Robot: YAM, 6 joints.
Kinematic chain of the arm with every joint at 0, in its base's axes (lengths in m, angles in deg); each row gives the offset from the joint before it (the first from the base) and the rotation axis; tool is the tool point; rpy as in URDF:
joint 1: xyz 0 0 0.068 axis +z
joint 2: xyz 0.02 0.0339 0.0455 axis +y
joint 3: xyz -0.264 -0.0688 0 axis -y
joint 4: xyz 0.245 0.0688 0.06 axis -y
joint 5: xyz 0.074 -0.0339 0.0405 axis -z
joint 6: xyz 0.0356 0 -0.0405 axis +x
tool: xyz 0 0 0 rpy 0 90 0
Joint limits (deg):
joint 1: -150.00..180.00
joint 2: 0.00..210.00
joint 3: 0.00..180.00
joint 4: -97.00..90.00
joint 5: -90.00..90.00
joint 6: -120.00..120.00
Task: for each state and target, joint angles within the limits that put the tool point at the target. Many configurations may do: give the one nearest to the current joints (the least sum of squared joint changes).
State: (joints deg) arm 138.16 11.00 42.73 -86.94 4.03 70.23
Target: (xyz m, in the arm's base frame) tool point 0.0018 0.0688 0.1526
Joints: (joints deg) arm 99.50 28.88 18.58 -65.13 21.64 70.23
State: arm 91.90 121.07 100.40 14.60 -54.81 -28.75
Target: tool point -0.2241 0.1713 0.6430
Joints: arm 136.92 98.67 133.35 21.45 -51.67 -28.75
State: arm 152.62 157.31 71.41 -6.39 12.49 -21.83
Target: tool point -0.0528 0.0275 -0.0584
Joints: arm 158.10 156.08 27.76 -24.68 9.42 -21.83
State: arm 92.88 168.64 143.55 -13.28 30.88 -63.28
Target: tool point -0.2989 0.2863 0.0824
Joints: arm 138.60 132.44 90.04 -50.87 28.67 -63.28
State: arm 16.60 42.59 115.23 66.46 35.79 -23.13
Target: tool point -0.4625 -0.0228 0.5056
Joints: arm 1.82 36.15 157.03 27.54 13.21 -23.13
